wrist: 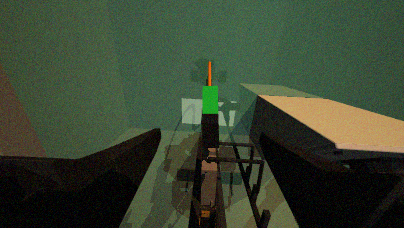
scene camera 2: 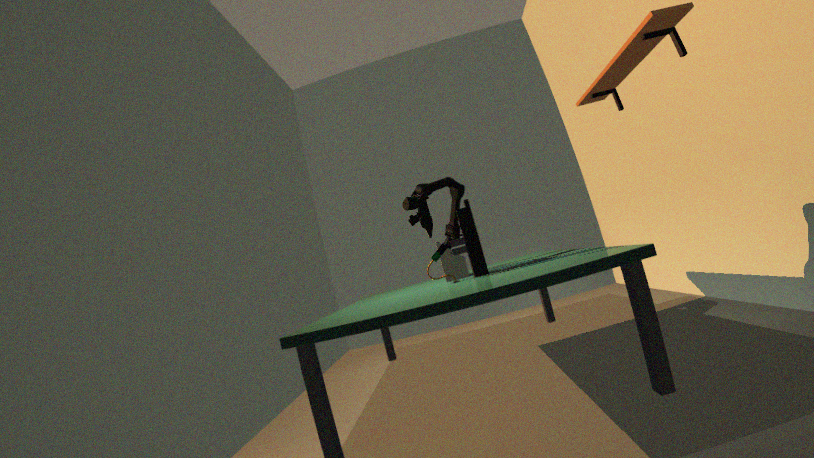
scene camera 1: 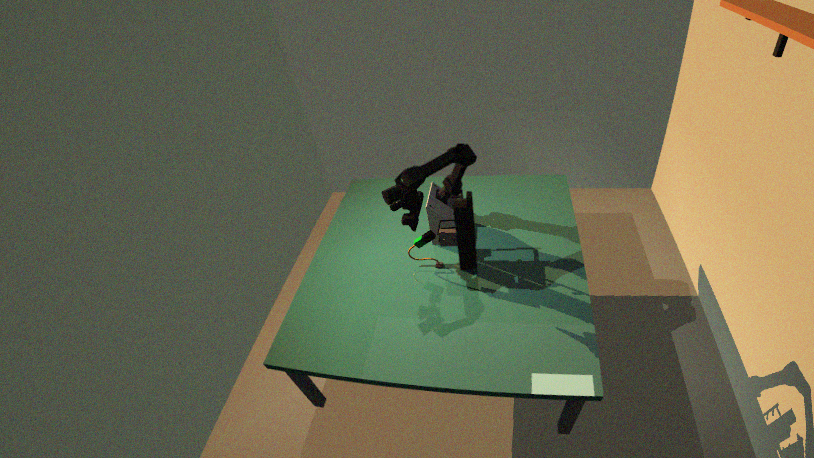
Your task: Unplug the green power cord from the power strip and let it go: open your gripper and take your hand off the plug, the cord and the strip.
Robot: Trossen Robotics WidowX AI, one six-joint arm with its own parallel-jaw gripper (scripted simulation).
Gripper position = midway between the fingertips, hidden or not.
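Gripper, mine (wrist: 209, 134): open, holding nothing. Green plug (wrist: 210, 123) visible too.
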